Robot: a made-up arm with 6 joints. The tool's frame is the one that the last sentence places.
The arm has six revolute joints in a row. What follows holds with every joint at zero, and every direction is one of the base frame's. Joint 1 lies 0.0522 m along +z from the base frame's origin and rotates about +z. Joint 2 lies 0.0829 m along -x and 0.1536 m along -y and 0.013 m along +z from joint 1 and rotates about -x. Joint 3 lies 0.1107 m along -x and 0.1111 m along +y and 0.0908 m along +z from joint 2 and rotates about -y. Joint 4 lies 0.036 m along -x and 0.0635 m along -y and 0.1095 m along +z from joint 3 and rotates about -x. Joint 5 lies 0.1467 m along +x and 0.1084 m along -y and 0.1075 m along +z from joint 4 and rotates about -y. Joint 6 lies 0.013 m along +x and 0.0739 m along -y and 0.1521 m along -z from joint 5 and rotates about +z. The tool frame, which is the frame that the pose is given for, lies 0.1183 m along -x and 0.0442 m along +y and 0.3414 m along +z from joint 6; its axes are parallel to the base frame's.
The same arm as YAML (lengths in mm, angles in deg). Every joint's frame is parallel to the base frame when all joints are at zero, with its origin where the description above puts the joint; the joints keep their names.
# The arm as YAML. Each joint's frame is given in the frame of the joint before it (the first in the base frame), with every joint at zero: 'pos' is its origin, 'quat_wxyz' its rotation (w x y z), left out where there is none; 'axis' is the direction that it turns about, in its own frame. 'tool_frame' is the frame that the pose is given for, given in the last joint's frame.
length_unit: mm
angle_unit: deg
joints:
  - joint: joint 1
    pos: [0.0, 0.0, 52.2]
    axis: "+z"
  - joint: joint 2
    pos: [-82.9, -153.6, 13.0]
    axis: "-x"
  - joint: joint 3
    pos: [-110.7, 111.1, 90.8]
    axis: "-y"
  - joint: joint 4
    pos: [-36.0, -63.5, 109.5]
    axis: "-x"
  - joint: joint 5
    pos: [146.7, -108.4, 107.5]
    axis: "-y"
  - joint: joint 6
    pos: [13.0, -73.9, -152.1]
    axis: "+z"
tool_frame:
  pos: [-118.3, 44.2, 341.4]

